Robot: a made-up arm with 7 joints.
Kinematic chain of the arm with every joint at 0, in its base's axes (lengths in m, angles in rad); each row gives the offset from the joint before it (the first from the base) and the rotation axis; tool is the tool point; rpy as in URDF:
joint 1: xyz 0.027 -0.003 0.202 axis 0 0.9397 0.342
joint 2: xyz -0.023 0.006 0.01 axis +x
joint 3: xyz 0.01 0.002 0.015 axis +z
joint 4: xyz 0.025 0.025 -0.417 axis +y
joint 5: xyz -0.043 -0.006 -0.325 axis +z
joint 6: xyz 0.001 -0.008 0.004 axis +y
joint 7: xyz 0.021 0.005 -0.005 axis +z
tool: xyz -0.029 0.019 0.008 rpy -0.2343 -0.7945 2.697
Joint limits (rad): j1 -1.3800..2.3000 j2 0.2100..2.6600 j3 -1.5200..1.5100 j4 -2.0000..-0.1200 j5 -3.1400..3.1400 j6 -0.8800..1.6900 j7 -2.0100..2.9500
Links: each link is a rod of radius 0.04 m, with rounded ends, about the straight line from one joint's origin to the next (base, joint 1, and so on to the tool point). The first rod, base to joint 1, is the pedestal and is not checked.
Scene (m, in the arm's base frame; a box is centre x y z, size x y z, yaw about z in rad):
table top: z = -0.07
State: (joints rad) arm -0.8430 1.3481 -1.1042 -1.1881 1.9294 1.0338 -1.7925
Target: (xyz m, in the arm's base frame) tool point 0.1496 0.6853 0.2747
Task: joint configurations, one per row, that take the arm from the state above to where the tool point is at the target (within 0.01 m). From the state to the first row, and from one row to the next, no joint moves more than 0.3 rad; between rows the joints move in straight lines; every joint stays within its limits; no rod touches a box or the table.
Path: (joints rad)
1: -0.7154 1.5913 -1.2428 -1.1696 1.9496 1.0400 -1.7625
2: -0.5878 1.8344 -1.3814 -1.1510 1.9698 1.0461 -1.7325
3: -0.4602 2.0776 -1.5200 -1.1325 1.9900 1.0523 -1.7026

